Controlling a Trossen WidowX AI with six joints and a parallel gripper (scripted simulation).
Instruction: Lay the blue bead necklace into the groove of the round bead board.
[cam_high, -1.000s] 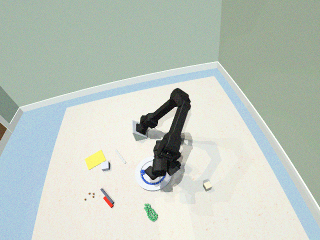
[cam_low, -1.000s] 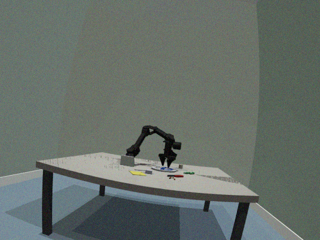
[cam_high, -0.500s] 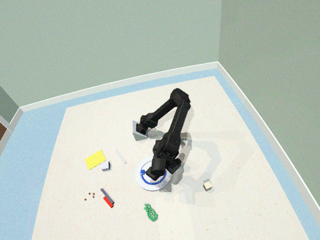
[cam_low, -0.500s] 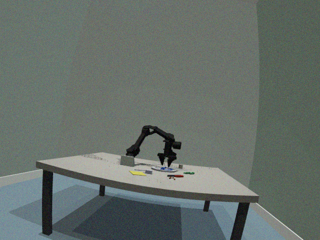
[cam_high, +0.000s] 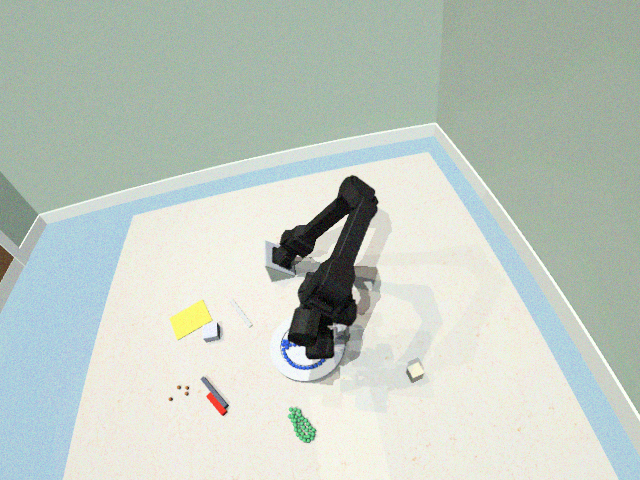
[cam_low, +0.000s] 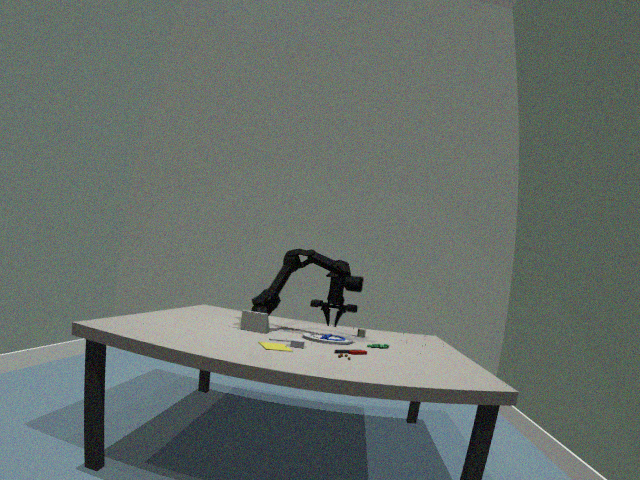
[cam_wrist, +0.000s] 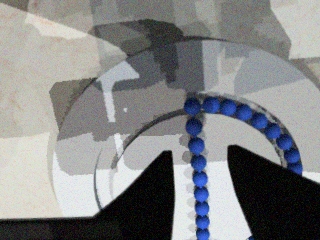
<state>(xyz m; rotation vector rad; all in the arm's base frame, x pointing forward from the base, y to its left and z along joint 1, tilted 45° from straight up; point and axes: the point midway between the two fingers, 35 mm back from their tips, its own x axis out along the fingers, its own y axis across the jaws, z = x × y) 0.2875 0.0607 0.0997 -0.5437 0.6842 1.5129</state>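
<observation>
The round bead board is 50 mm to the right of my gripper tip and 40 mm below it. The rest, counted from my gripper tip: grey tool: 300 mm to the right, 120 mm ahead, 50 mm below; cream cube: 210 mm to the left, 120 mm ahead, 30 mm below; stick: 250 mm to the right, 130 mm behind, 50 mm below.
</observation>
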